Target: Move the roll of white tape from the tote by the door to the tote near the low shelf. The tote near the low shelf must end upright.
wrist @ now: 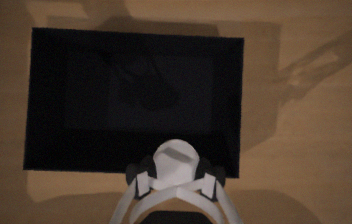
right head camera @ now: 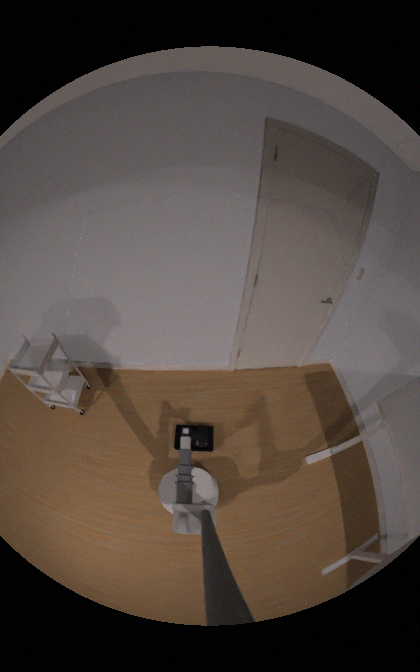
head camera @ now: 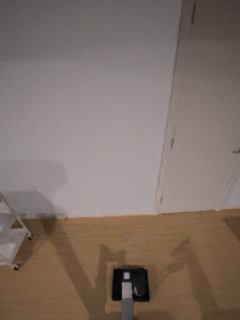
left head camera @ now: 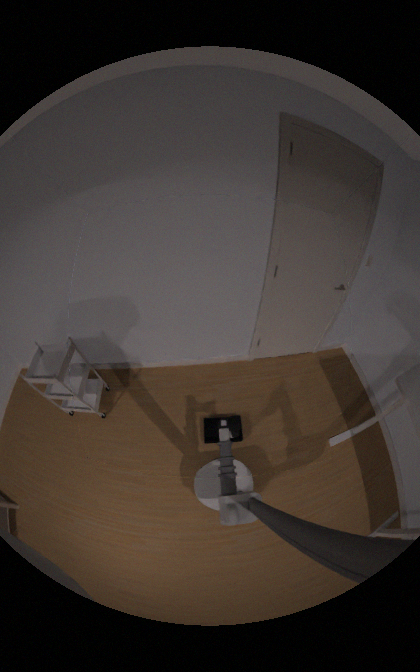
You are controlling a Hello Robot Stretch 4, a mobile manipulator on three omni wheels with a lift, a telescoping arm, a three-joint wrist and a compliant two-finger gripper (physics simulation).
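Places are measured from the robot's base along level axes (x left, y back, z up), in metres.
Pixels of known places: gripper, fingertip midpoint: (wrist: 175,170).
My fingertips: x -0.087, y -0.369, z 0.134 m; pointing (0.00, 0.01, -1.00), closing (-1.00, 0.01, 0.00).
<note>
Ahead of a thing's pixels: the offset from my fingertips to its top centre.
The roll of white tape {dz +0.025, dx +0.000, dy -0.011 m} (wrist: 176,156) is in the wrist view, pinched between the dark fingertips of my gripper (wrist: 175,170). In that view the held roll overlaps the near wall of the black tote {dz -0.061, dx +0.058, dy -0.080 m} (wrist: 47,100) (head camera: 117,292) (left head camera: 209,431) (right head camera: 207,444), and the whole rim of the tote shows below it. The tote stands upright on the wooden floor near the door (head camera: 205,125) (left head camera: 315,250) (right head camera: 295,250). My arm partly covers the tote in the head views. The tote near the low shelf does not show in these views.
A white wheeled trolley (head camera: 15,216) (left head camera: 87,362) (right head camera: 70,359) stands at the left by the wall. White furniture legs (left head camera: 365,426) (right head camera: 335,450) stick out at the right. My round white base (left head camera: 204,484) (right head camera: 206,492) is just behind the black tote.
</note>
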